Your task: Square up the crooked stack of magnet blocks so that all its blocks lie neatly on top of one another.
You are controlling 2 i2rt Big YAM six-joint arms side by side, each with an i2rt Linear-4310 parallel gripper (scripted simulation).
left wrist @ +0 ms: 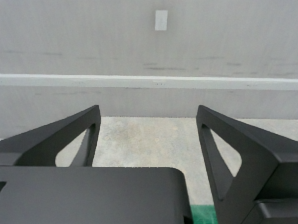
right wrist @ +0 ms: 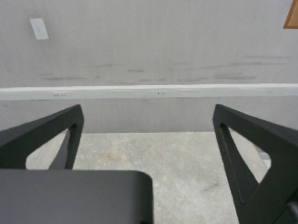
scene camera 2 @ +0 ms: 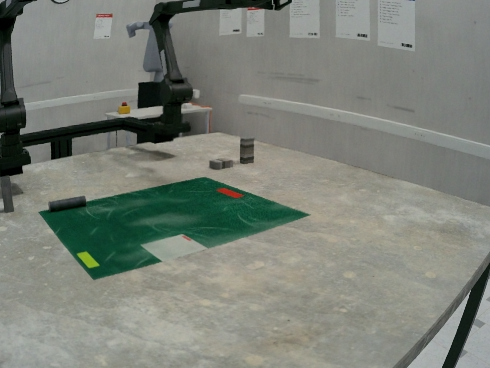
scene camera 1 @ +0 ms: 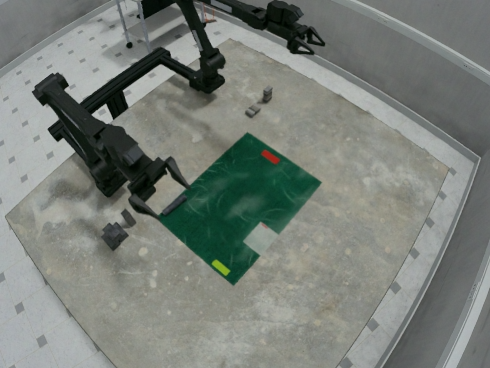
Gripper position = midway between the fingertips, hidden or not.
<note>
I see my left gripper (scene camera 1: 319,49), my right gripper (scene camera 1: 175,203) and a green mat (scene camera 2: 111,235).
The green mat shows as well in scene camera 1 (scene camera 1: 237,207). My left gripper shows as well in the left wrist view (left wrist: 148,112). My right gripper is seen too in the right wrist view (right wrist: 148,111). The right wrist view misses the green mat: it is out of frame.
</note>
